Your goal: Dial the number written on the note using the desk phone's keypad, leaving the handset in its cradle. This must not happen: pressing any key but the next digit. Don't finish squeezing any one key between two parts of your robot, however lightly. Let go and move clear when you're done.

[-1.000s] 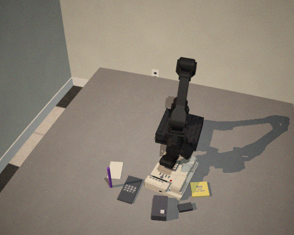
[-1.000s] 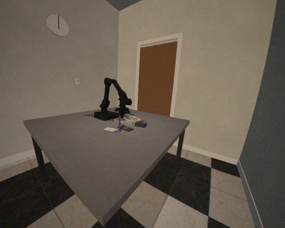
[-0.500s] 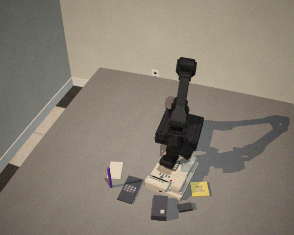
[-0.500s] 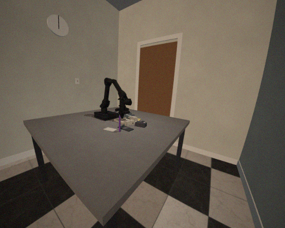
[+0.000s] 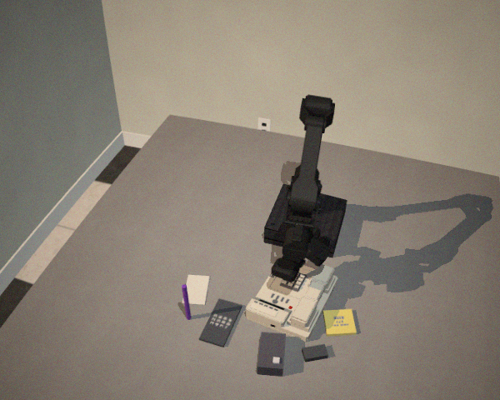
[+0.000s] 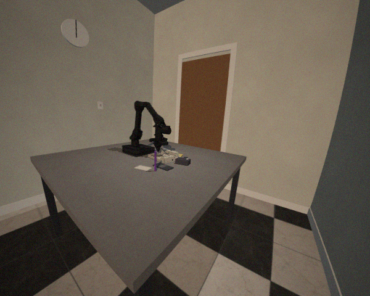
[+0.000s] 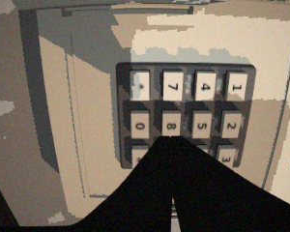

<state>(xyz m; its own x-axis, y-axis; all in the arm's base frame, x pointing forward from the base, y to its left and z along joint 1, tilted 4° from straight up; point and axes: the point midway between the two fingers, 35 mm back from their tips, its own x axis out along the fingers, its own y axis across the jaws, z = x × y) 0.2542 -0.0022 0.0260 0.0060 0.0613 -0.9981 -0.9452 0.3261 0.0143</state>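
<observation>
Now: the 2 key 5 cm below my hand, 3 cm ahead of it and 1 cm to the right of it. Also, from my hand: 1 key: 5 cm below, 3 cm ahead, 1 cm to the left; then cream desk phone: 6 cm below, 6 cm ahead; then handset: 7 cm ahead, 5 cm to the left, 4 cm below.
</observation>
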